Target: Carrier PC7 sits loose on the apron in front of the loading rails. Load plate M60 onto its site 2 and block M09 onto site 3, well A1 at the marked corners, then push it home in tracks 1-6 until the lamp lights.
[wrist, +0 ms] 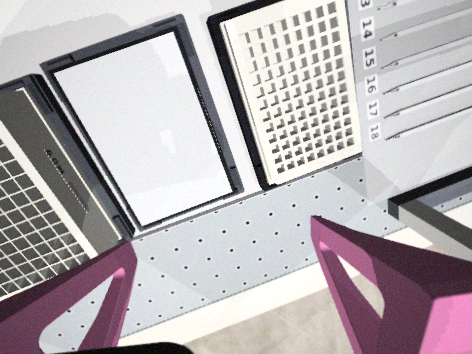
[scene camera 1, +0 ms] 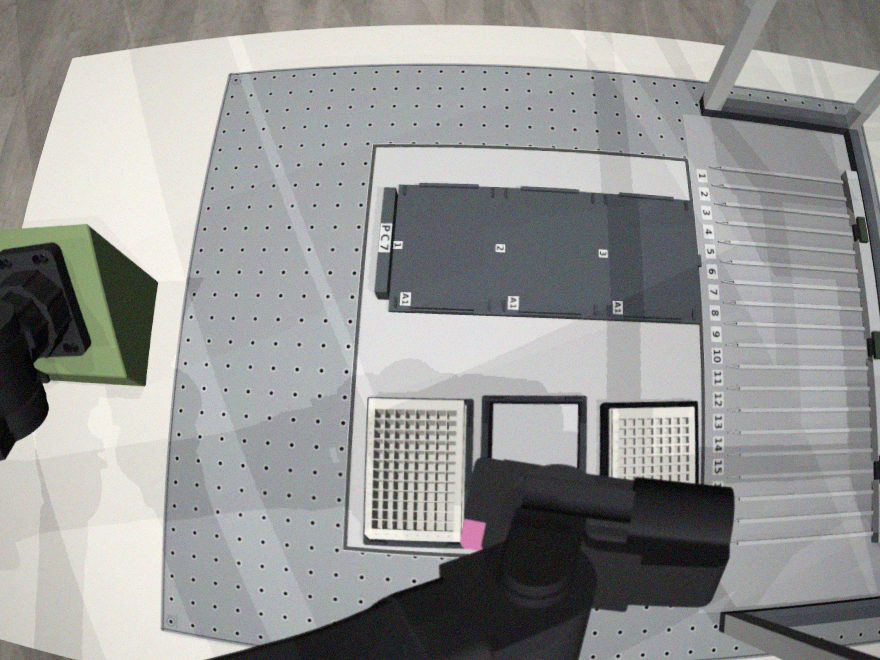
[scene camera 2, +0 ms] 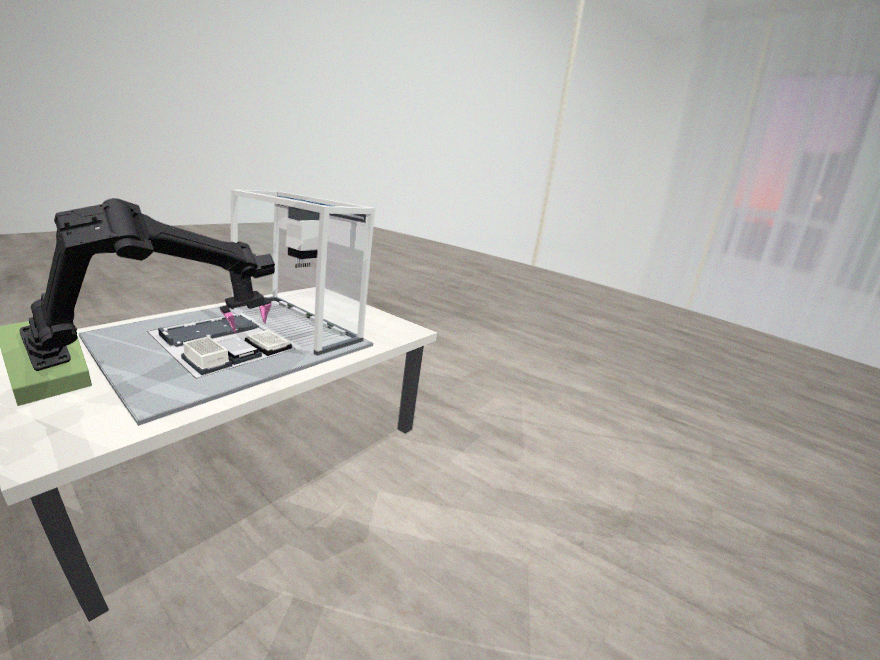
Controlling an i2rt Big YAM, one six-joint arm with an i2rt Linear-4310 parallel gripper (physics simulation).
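Where they show: gripper, fingertip midpoint: (wrist: 221, 238) (scene camera 2: 249, 327); arm's base at its link origin: (scene camera 1: 44, 298) (scene camera 2: 45, 346).
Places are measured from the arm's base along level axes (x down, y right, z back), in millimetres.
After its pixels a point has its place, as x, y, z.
Carrier PC7 (scene camera 1: 454, 220) @[91, -91, -412] (scene camera 2: 202, 331) @[91, -50, -468] lies flat on the pale apron (scene camera 1: 526, 355) @[102, 46, -477], its three sites bare and its right end beside track labels 3 to 8. A tall gridded block (scene camera 1: 415, 465) @[58, 151, -374] (scene camera 2: 204, 353) @[52, 193, -352] (wrist: 30, 215) @[52, 165, -391] sits in the left holder; its side label in the wrist view looks like M09. A flat white piece (scene camera 1: 534, 429) @[76, 120, -480] (wrist: 135, 125) @[76, 142, -472] fills the middle holder, and a low gridded plate (scene camera 1: 653, 444) @[76, 141, -592] (scene camera 2: 267, 341) @[77, 186, -577] (wrist: 300, 95) @[77, 167, -590] the right one. Neither shows a readable label. My gripper (scene camera 2: 250, 327) @[3, 204, -501] (wrist: 221, 238) @[3, 204, -501] is open and empty above this row. The arm hides its front part in scene camera 1.
Loading rails (scene camera 1: 789, 327) @[98, 28, -764] with numbered tracks lie right of the apron. A framed enclosure (scene camera 2: 320, 284) @[-141, 335, -669] with a hanging head (scene camera 2: 302, 233) @[-256, 98, -786] stands over them. A perforated grey mat (scene camera 1: 284, 213) @[102, -114, -232] (scene camera 2: 120, 369) @[102, 45, -160] surrounds the apron. The green arm base (scene camera 1: 106, 305) @[7, 9, -77] (scene camera 2: 53, 383) @[79, 64, 11] stands at the left.
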